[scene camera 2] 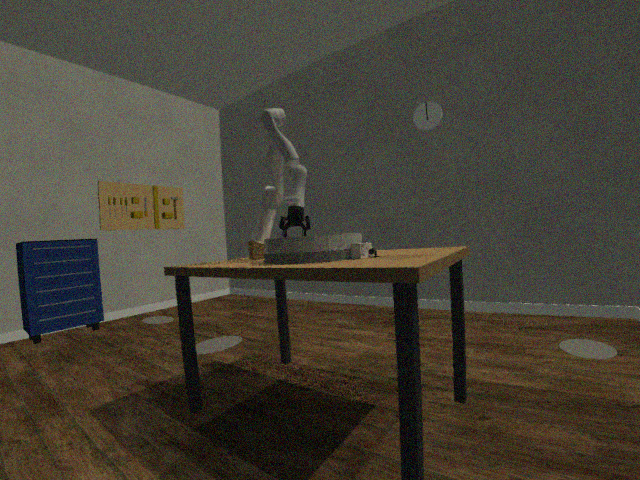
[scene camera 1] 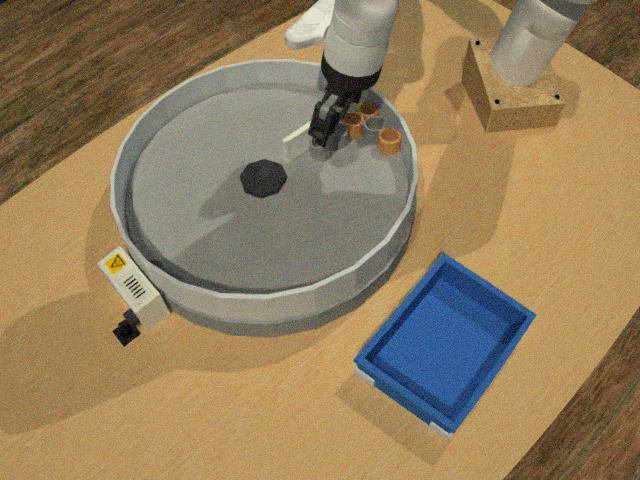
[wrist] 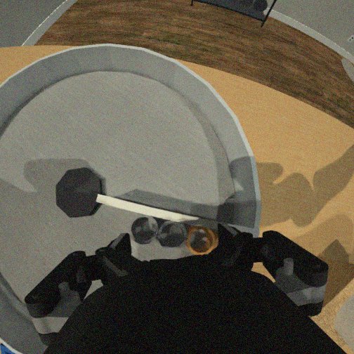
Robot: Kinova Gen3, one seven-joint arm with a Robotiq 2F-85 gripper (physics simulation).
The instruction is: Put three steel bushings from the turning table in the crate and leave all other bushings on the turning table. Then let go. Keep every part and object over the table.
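Pixels of known places: gripper, fingertip midpoint: (scene camera 1: 337, 120); arm's base, link origin: (scene camera 2: 259, 243) (scene camera 1: 516, 62).
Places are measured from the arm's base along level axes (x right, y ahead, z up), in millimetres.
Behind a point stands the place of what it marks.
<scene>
The grey turning table (scene camera 1: 263, 310) {x -47, y 587, z -13 mm} (scene camera 2: 310, 255) {x 295, y 568, z -55 mm} (wrist: 115, 110) holds steel and copper-coloured bushings near its rim on the robot's side. One steel bushing (scene camera 1: 374, 122) {x 74, y 271, z -16 mm} stands among three copper bushings (scene camera 1: 389, 141) (wrist: 201, 247). Two more steel bushings (scene camera 1: 320, 151) {x 83, y 372, z -9 mm} (wrist: 144, 230) stand side by side beside the white bar, partly hidden by a finger in scene view 1. My gripper (scene camera 1: 326, 140) (scene camera 2: 294, 234) {x 94, y 328, z 13 mm} (wrist: 174, 238) is open and empty, pointing down over this row, fingertips about at rim height. The third steel bushing is hidden in the wrist view. The blue crate (scene camera 1: 434, 346) {x -208, y 451, z -78 mm} is empty.
A white bar (scene camera 1: 294, 148) {x 111, y 395, z -6 mm} (wrist: 145, 208) runs from the dark hub (scene camera 1: 263, 178) {x 112, y 454, z -22 mm} (wrist: 79, 192) toward the rim, close to the bushings. The raised rim surrounds them. A white motor box (scene camera 1: 135, 286) {x 99, y 685, z -25 mm} (scene camera 2: 360, 250) {x 163, y 704, z -52 mm} sits outside the rim. The wooden robot base (scene camera 1: 522, 111) {x -58, y 55, z -38 mm} stands behind.
</scene>
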